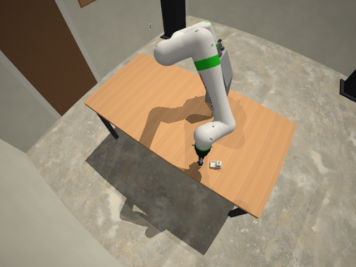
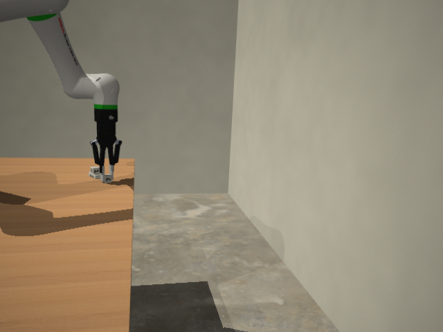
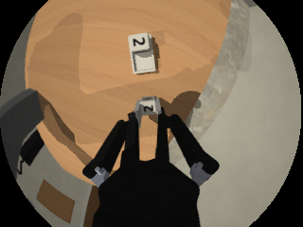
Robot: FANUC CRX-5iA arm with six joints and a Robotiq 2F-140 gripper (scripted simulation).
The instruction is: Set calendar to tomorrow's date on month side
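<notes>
Right now the white date cube is 30 mm below my hand. From my hand the other things lie so: calendar tray 100 mm to the left, 50 mm behind, 30 mm below.
</notes>
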